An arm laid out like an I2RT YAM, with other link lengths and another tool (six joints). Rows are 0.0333 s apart.
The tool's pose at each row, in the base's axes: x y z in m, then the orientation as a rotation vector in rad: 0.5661, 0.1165, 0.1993, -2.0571, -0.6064, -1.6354; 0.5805, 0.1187, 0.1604, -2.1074, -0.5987, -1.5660; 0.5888, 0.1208, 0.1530, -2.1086, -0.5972, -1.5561; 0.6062, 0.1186, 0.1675, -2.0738, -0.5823, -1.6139; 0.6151, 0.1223, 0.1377, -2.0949, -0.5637, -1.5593; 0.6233, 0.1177, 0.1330, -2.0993, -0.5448, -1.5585; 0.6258, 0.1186, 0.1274, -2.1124, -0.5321, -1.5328; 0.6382, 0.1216, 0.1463, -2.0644, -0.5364, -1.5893; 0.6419, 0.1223, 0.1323, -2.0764, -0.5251, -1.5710; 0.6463, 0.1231, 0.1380, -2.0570, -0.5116, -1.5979; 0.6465, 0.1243, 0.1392, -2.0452, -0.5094, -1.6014; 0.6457, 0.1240, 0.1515, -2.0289, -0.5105, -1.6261; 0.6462, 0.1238, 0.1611, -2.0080, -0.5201, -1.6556; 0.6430, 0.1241, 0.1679, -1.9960, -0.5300, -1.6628; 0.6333, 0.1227, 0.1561, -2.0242, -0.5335, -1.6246
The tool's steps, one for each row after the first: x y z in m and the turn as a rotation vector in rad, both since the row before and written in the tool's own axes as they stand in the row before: -0.0349, 0.0093, 0.0205, 0.0023, -0.0569, 0.0253; -0.0048, 0.0038, 0.0095, 0.0041, -0.0048, 0.0051; 0.0184, 0.0105, 0.0082, -0.0119, 0.0480, -0.0084; -0.0267, 0.0048, 0.0156, 0.0099, -0.0322, 0.0323; -0.0025, 0.0090, 0.0048, -0.0078, 0.0011, 0.0117; -0.0046, 0.0014, 0.0038, 0.0009, -0.0164, 0.0168; 0.0218, 0.0018, 0.0063, 0.0044, 0.0513, -0.0172; -0.0126, 0.0034, 0.0063, -0.0018, -0.0126, 0.0130; 0.0067, 0.0010, 0.0026, -0.0049, 0.0257, 0.0009; 0.0012, -0.0010, 0.0006, 0.0054, 0.0085, 0.0027; 0.0117, -0.0020, -0.0032, -0.0017, 0.0199, -0.0086; 0.0095, -0.0009, -0.0014, 0.0012, 0.0227, -0.0154; 0.0060, -0.0029, -0.0034, 0.0071, 0.0079, -0.0069; -0.0134, -0.0031, -0.0069, 0.0030, -0.0333, 0.0097
